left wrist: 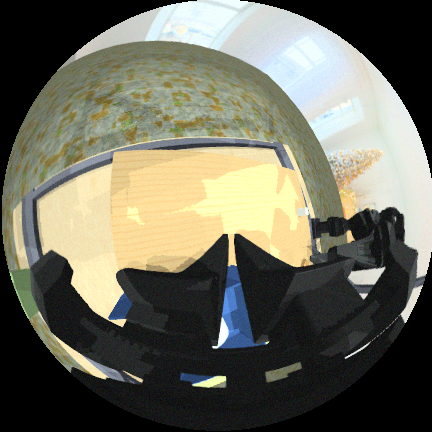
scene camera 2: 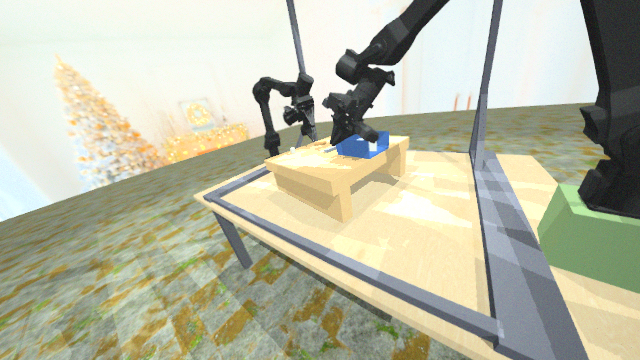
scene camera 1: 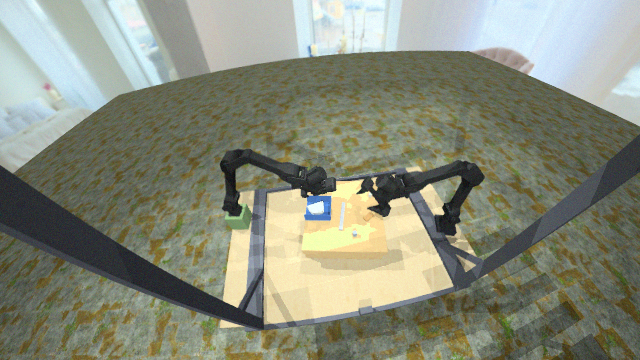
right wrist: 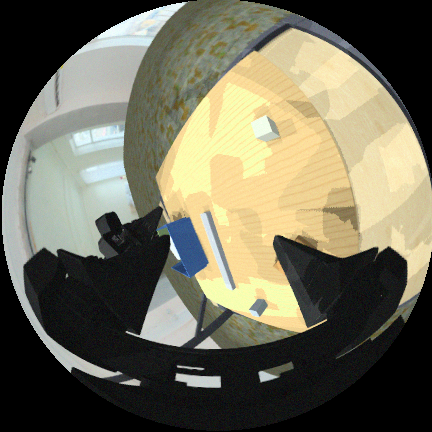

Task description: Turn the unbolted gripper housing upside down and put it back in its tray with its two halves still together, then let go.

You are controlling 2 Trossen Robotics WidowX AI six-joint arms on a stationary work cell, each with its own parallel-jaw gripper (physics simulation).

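Frame: origin at the left arm's base, x ahead, y left, z up, level; millimetres.
Where they show: left gripper, fingertip midpoint: (left wrist: 230, 238) (scene camera 2: 331, 145) (scene camera 1: 327, 191) (right wrist: 160, 207); right gripper, fingertip midpoint: (left wrist: 320, 254) (scene camera 2: 313, 133) (scene camera 1: 361, 201) (right wrist: 222, 240); left arm's base at its link origin: (scene camera 2: 617, 204) (scene camera 1: 235, 211); right arm's base at its link origin: (left wrist: 317, 227) (scene camera 1: 445, 223).
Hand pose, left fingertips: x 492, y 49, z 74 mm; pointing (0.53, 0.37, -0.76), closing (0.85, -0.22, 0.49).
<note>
Each offset is from my left fingertips to the centre of the thing.
The white housing {54 mm back, 88 mm right, 17 mm down} (scene camera 1: 316, 207) (scene camera 2: 372, 145) lies in the blue tray {47 mm back, 86 mm right, 17 mm down} (scene camera 1: 318, 217) (scene camera 2: 352, 149) (right wrist: 187, 247) on the wooden riser. In the left wrist view a white sliver of it shows below the fingers; which face is up and whether its halves meet cannot be told. My left gripper (scene camera 2: 335, 142) (left wrist: 230, 238) is above the tray, its fingers nearly together; table and blue tray show through the narrow gap, with no object between them. In scene camera 1 its tips are hidden. My right gripper (scene camera 1: 365, 201) (right wrist: 222, 240) is open and empty, to the right of the tray.
A grey bar {62 mm ahead, 120 mm right, 38 mm down} (scene camera 1: 342, 216) (right wrist: 217, 250) lies right of the tray in scene camera 1. A white block (scene camera 1: 354, 233) (right wrist: 264, 128), a brown piece {183 mm ahead, 133 mm right, 39 mm down} (scene camera 1: 369, 217) and a small grey block {108 mm ahead, 221 mm right, 30 mm down} (right wrist: 258, 307) are on the riser {73 mm ahead, 95 mm right, 111 mm down} (scene camera 1: 345, 247). Dark frame bars edge the table.
</note>
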